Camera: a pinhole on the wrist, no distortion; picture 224 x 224 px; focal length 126.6 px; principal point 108.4 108.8 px. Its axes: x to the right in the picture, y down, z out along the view. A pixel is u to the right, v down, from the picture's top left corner.
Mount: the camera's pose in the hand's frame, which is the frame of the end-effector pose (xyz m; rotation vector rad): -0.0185 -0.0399 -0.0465 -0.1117 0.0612 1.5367
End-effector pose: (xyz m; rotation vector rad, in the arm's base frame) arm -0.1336 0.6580 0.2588 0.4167 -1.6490 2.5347
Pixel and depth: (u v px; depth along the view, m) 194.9 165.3 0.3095
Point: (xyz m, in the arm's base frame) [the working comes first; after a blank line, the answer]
In the camera's frame: 0.2115 0.1381 0.3095

0.0140 0.3719 0.1196
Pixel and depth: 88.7 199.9 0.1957
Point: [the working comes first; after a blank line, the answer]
In the camera's frame: -0.0305 0.1408 0.1957

0.0616 0.5555 0.3079
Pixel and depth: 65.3 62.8 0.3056
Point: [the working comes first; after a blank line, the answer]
In the camera's frame: -0.1040 -0.1110 0.3056

-0.1365 0.4517 0.4838
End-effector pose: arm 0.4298 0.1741 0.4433 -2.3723 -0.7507 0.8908
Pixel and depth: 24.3 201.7 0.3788
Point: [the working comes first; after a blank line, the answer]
In the camera's frame: -0.2516 0.2780 0.3788

-0.0921 0.2325 0.4946
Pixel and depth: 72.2 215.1 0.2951
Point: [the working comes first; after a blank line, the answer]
In the camera's frame: -0.0844 0.2478 0.2951

0.0526 0.1187 0.4498
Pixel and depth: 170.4 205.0 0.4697
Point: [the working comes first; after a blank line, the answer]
In the camera's frame: 0.2300 0.3569 0.4697

-0.0021 -0.1574 0.2007
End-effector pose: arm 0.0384 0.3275 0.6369 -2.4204 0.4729 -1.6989
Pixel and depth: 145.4 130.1 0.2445
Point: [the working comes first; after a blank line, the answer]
In the camera's frame: 0.0715 0.0411 0.2445

0.1832 0.2822 0.4965
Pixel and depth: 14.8 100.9 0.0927
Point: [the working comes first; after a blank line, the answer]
In the camera's frame: -0.0685 -0.0058 0.0927

0.0994 0.4223 0.6314
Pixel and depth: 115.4 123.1 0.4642
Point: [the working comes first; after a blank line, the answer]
In the camera's frame: 0.0257 0.0524 0.4642

0.3892 0.2950 0.4075
